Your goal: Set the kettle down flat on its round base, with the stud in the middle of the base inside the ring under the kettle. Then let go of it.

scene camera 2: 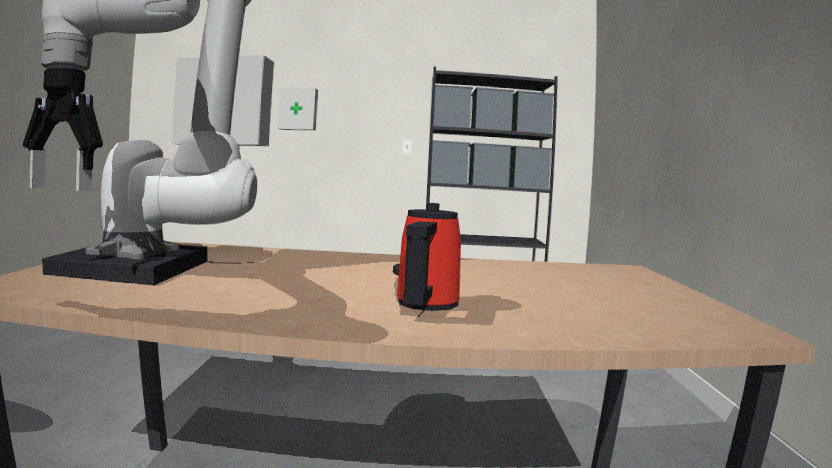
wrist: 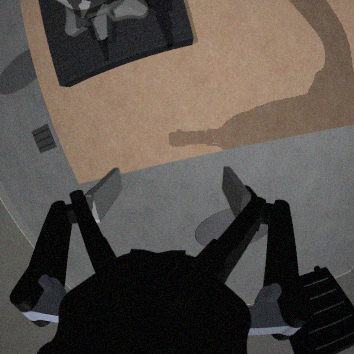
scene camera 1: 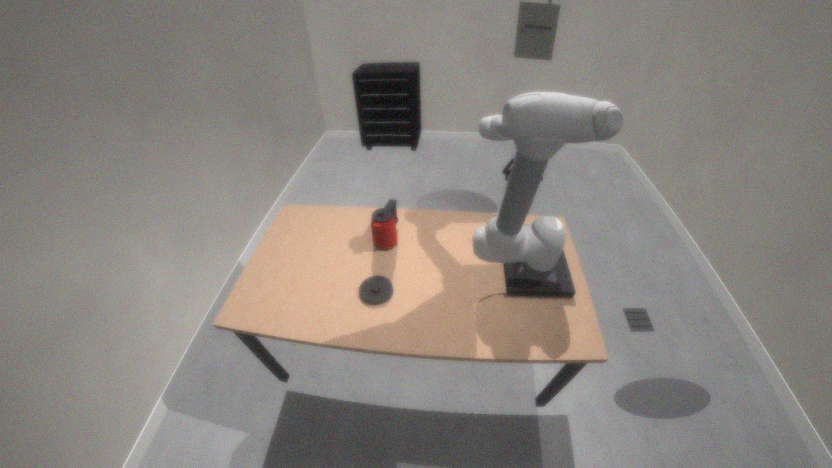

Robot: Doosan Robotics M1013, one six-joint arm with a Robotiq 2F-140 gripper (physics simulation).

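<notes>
The red kettle (scene camera 1: 384, 234) (scene camera 2: 445, 261) with a black lid and black handle stands upright on the table, apart from its base. In scene camera 2 its handle faces the camera. The round black base (scene camera 1: 375, 290) lies flat on the table, with a small stud at its middle; in scene camera 2 it is mostly hidden behind the kettle. The ring under the kettle is hidden. My gripper (scene camera 2: 60, 174) (wrist: 170, 177) is open and empty, pointing down, high up and far to the side of the kettle near the arm's mount. The kettle and base do not show in the wrist view.
The wooden table (scene camera 1: 302, 314) (scene camera 2: 581, 325) (wrist: 125, 125) carries the arm's black mounting plate (scene camera 1: 541, 291) (scene camera 2: 98, 270) (wrist: 125, 60). A black drawer cabinet (scene camera 1: 416, 104) stands on the floor beyond the table. A shelf rack (scene camera 2: 554, 168) stands behind the table in scene camera 2.
</notes>
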